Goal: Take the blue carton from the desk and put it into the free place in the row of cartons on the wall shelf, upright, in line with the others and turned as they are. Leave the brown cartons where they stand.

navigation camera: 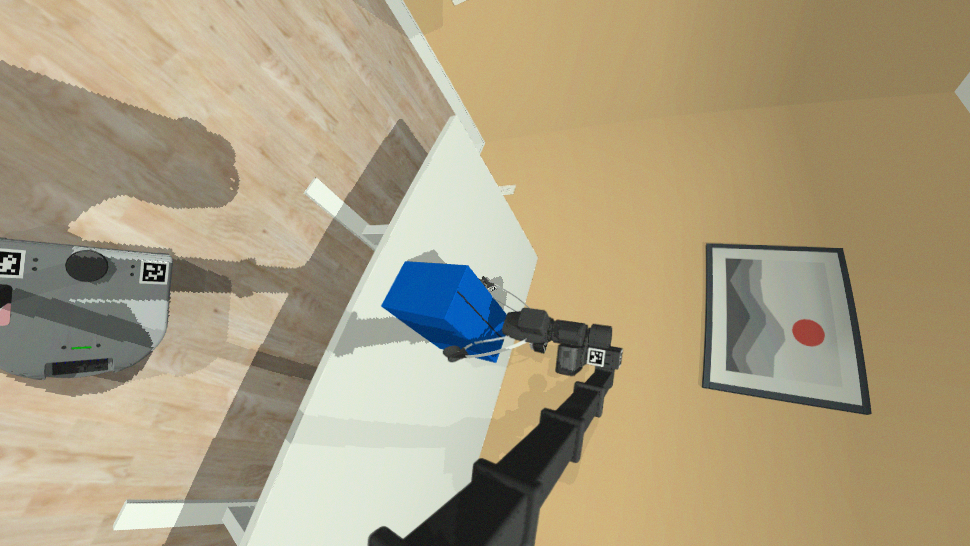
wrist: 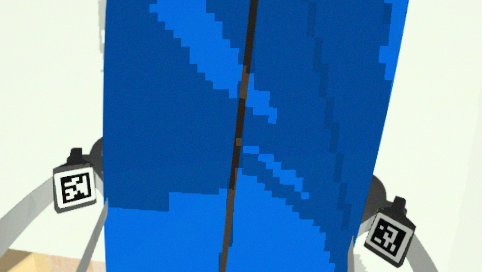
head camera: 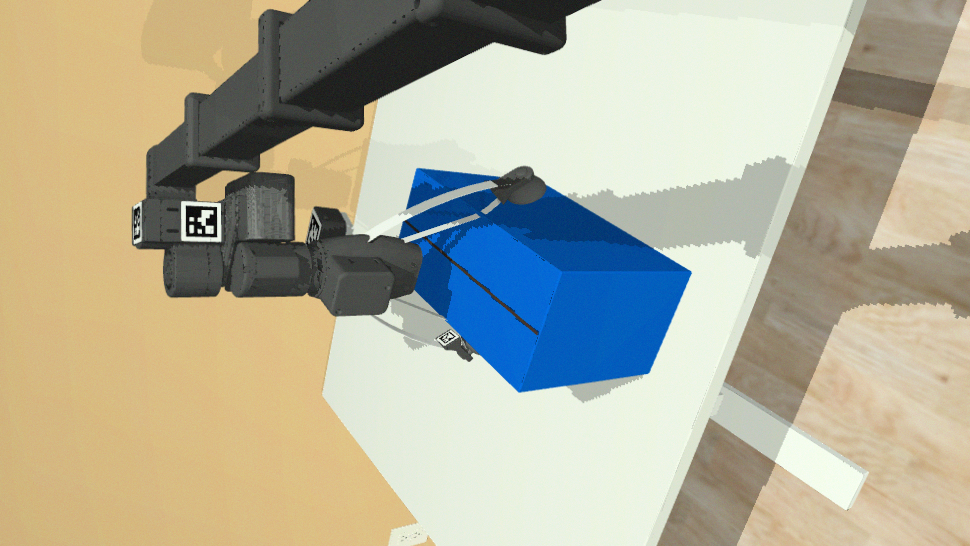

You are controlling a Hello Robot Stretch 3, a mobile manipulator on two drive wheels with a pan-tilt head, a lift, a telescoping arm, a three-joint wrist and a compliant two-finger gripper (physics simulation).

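Pixels of known places: robot's base, origin of its link: (navigation camera: 88,264).
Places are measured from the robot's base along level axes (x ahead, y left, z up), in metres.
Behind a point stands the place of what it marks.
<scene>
The blue carton (head camera: 597,325) {z 0.831, x 0.034, y -0.477 m} (navigation camera: 424,291) {z 0.822, x 0.029, y -0.475 m} (wrist: 175,125) {z 0.900, x -0.021, y -0.641 m} is on the white desk (head camera: 543,461) {z 0.720, x 0.211, y -0.677 m} (navigation camera: 386,393) {z 0.720, x -0.218, y -0.488 m} (wrist: 440,75) {z 0.720, x -0.266, y -0.577 m}. A dark stripe runs along the face turned to the gripper's palm. My gripper (head camera: 495,267) {z 0.835, x -0.023, y -0.590 m} (navigation camera: 471,318) {z 0.835, x -0.023, y -0.590 m} (wrist: 236,175) {z 0.835, x -0.023, y -0.590 m} is shut on the blue carton, with one finger pad against each of two opposite sides, near the wall end. The pads are partly hidden behind the carton's edges in the wrist view. I cannot tell any gap under the carton. The wall shelf and the brown cartons do not show in these views.
My telescoping arm (head camera: 352,67) {z 1.172, x -0.086, y -0.282 m} (navigation camera: 502,481) {z 1.159, x -0.082, y -0.203 m} reaches over the desk. A tan wall (head camera: 169,406) {z 1.003, x 0.189, y -1.352 m} (navigation camera: 631,203) {z 1.100, x 0.484, y -1.485 m} stands behind the desk, with a framed picture (navigation camera: 746,318) {z 1.531, x 0.018, y -1.249 m}. A desk leg (head camera: 814,468) (navigation camera: 332,203) shows beyond the desk edge. My base (navigation camera: 115,318) {z 0.160, x -0.122, y -0.059 m} stands on the wooden floor.
</scene>
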